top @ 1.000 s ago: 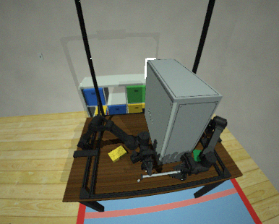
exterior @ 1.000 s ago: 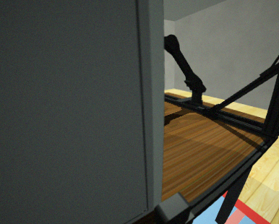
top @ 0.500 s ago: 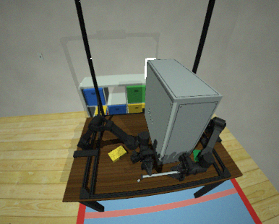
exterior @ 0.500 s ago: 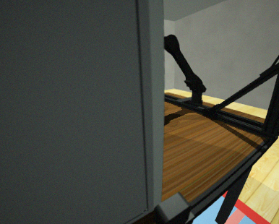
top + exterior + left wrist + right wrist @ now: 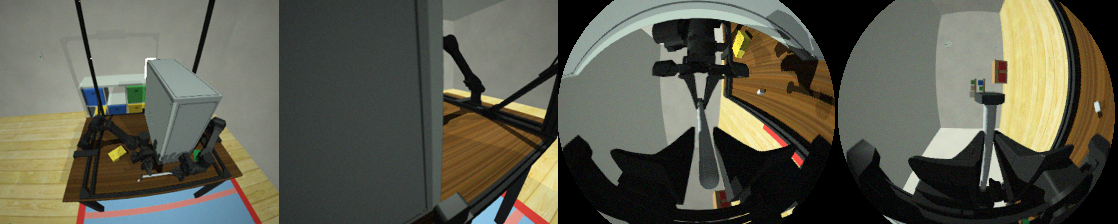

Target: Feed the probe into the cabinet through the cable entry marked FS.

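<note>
Right now the probe is 8 cm to the right of my left hand.
Right now the probe is 6 cm to the left of my right hand and 3 cm ahead of it.
</note>
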